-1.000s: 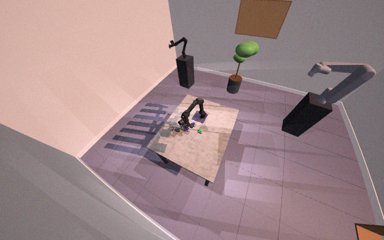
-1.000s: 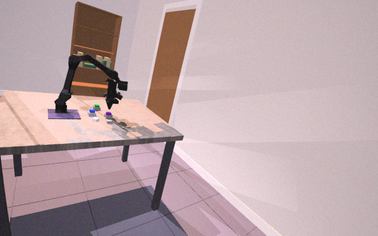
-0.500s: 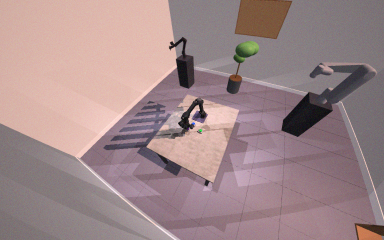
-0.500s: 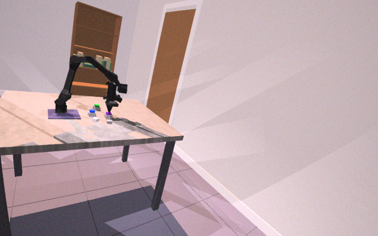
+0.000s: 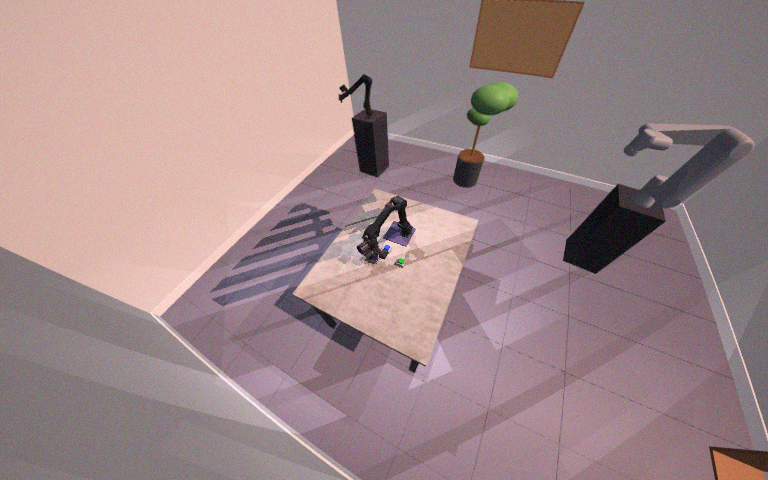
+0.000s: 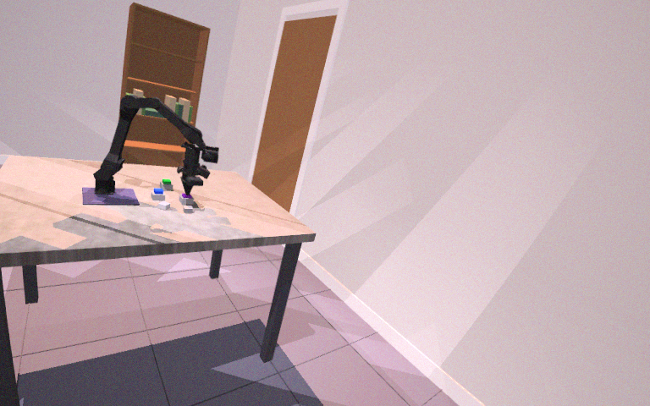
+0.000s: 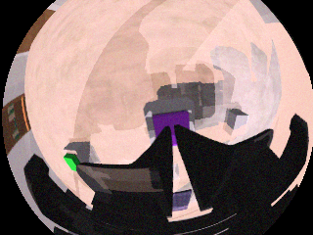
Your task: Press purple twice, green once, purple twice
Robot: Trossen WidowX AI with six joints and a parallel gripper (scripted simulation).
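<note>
The purple button lies 1 cm below my gripper tip. Also, from my gripper tip: blue button 11 cm behind, 3 cm to the left; green button 17 cm to the left, 6 cm behind.
</note>
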